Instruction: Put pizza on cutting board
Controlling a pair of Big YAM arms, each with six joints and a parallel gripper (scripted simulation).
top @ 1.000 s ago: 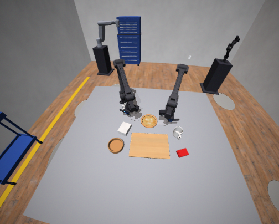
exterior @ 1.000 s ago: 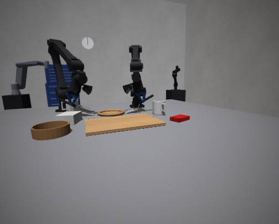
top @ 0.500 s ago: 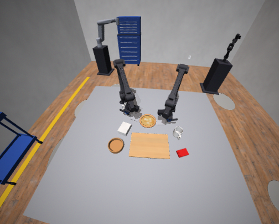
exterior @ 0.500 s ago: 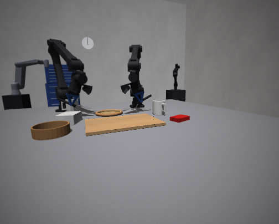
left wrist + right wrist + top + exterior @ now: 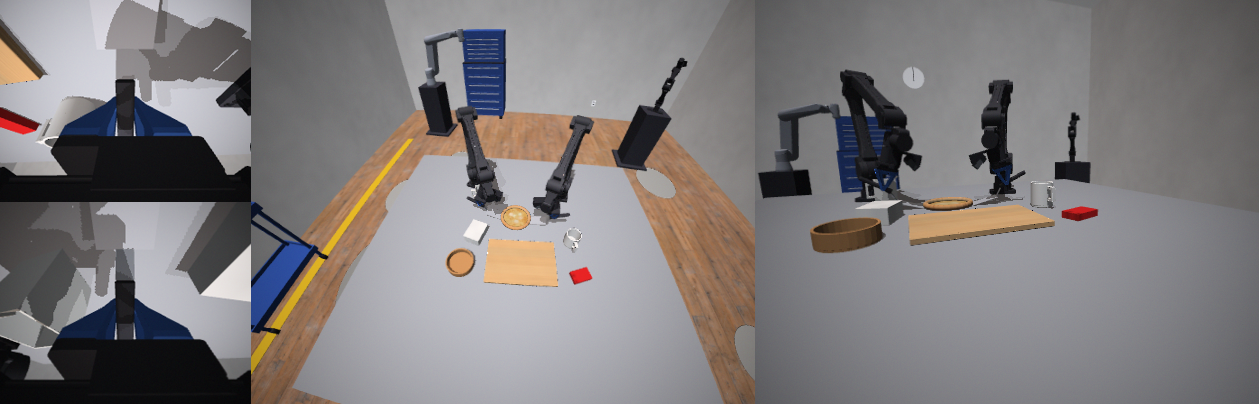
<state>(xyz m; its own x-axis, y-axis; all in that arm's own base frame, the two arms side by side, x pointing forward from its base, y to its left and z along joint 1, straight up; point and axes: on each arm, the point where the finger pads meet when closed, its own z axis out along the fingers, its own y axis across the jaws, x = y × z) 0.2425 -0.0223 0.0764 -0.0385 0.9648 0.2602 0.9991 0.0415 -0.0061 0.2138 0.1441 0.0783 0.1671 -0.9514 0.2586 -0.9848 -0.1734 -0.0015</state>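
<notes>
Now: right hand 22 cm to the right of the pizza and 7 cm above it. Round my right hand: wooden cutting board 30 cm to the left, 28 cm ahead, 7 cm below; then wooden bowl 36 cm ahead, 7 cm below, 1 cm to the right.
</notes>
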